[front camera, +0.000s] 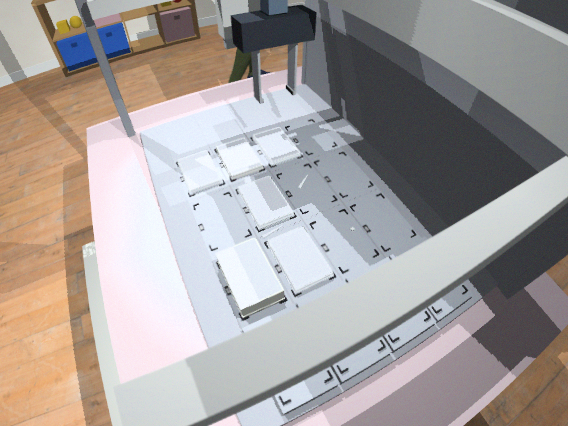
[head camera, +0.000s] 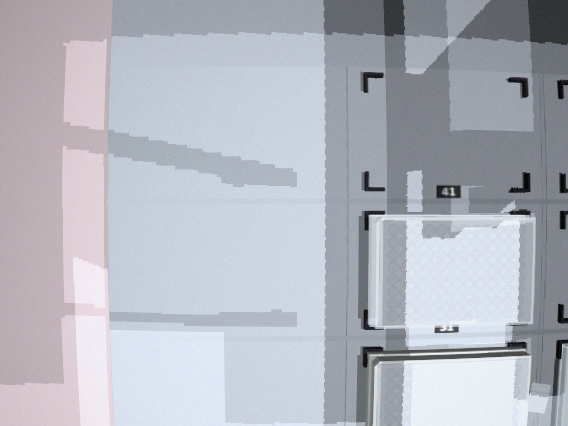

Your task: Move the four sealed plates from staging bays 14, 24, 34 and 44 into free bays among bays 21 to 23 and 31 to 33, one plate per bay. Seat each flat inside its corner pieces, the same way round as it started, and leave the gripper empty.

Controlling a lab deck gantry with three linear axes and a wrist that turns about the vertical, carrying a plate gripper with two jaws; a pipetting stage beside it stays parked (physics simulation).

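My gripper is open and empty, at the far back of the deck beyond the plates; it does not show in the head view. One pale plate lies flat in bay 31, within its corner pieces. Another plate with a thicker edge lies in bay 21. A third plate lies in bay 22 and a fourth plate in bay 23. The visible front parts of staging bays 14, 24, 34 and 44 show corner pieces and no plate; the front rail hides their rear parts.
A tall pale box stands in bay 13 and a low plate in bay 11. A thin white stick lies in bay 32, and a small disc in bay 33. The front rail crosses the view. A grey wall stands at right.
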